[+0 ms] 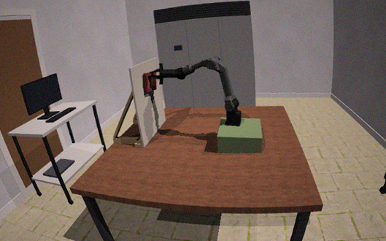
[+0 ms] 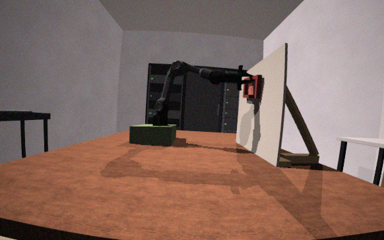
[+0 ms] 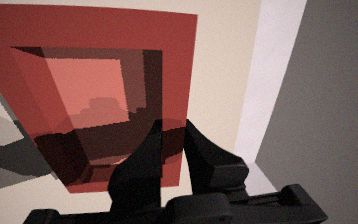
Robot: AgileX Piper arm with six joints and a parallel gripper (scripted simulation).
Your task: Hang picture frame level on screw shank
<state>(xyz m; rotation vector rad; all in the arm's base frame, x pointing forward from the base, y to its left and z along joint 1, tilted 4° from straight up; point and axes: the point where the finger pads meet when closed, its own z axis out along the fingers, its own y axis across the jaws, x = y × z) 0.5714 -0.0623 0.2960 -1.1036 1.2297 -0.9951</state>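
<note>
My hand is 50 mm above the red picture frame, 20 mm to the right of it and 10 mm short of it. Also, from my hand: beige board 180 mm below, 30 mm ahead, 10 mm to the left.
</note>
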